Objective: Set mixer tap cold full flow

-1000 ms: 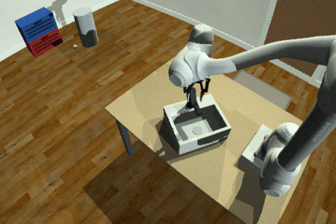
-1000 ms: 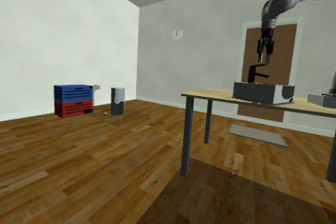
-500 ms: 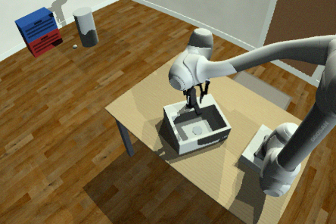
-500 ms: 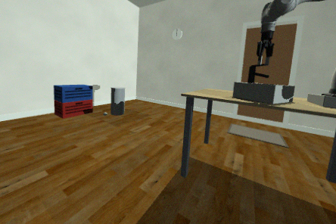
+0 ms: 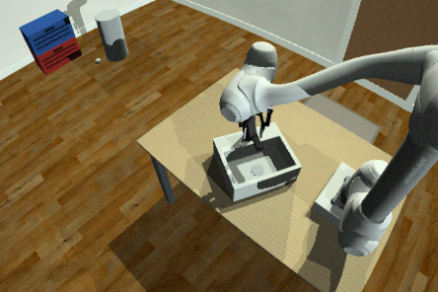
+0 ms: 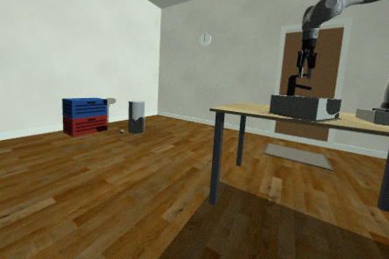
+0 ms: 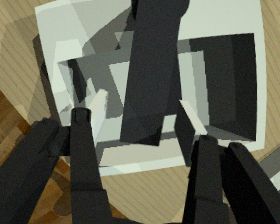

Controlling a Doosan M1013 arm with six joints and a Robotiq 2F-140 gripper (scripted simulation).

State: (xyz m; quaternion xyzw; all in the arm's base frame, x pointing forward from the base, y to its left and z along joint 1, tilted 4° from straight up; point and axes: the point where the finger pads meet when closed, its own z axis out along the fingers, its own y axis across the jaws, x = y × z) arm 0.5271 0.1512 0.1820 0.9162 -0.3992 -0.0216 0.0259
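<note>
My hand is 3 cm short of the lever, 3 cm to the left of it and 1 cm above it. Round my hand: white sink basin: 4 cm behind, 1 cm to the right, 24 cm below.
</note>
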